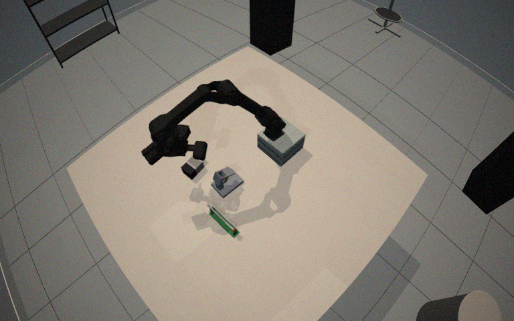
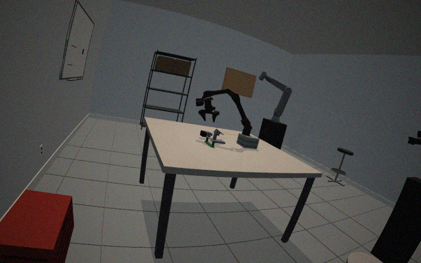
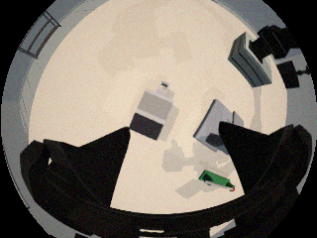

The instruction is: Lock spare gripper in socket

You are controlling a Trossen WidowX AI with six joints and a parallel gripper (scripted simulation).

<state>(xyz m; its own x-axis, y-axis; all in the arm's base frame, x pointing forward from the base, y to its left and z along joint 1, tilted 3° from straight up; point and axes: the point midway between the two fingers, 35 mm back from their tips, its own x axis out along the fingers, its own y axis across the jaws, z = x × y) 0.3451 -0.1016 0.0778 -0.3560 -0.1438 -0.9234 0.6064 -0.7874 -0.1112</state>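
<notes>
My gripper tip is 10 mm past the spare gripper, 30 mm to the left of it and 120 mm above it. The rest, counted from my gripper tip: grey mount (60 mm behind, 120 mm to the left, 90 mm below); then green bracket (50 mm ahead, 250 mm to the left, 120 mm below).
</notes>
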